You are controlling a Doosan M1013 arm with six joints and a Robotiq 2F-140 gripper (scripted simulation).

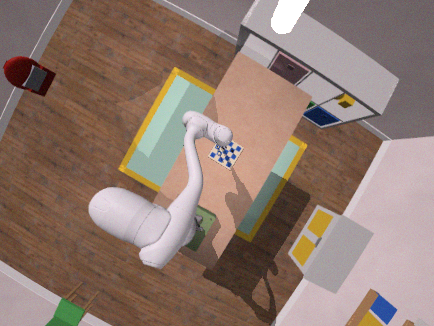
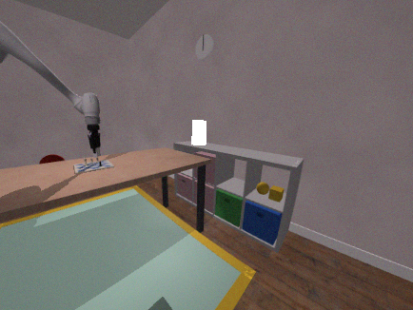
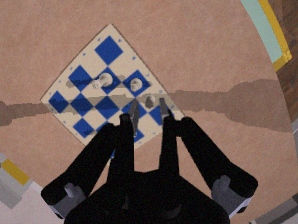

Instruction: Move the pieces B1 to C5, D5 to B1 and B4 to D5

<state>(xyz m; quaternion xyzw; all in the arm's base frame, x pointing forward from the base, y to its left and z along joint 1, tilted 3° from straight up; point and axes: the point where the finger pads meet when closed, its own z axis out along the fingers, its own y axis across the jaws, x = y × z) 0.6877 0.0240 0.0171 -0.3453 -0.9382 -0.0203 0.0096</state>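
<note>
Now: the dark chess piece 20 mm behind my hand, 120 mm to the right of it and 60 mm below it. The rest, counted from my hand: chessboard: 50 mm behind, 70 mm to the right, 80 mm below.
</note>
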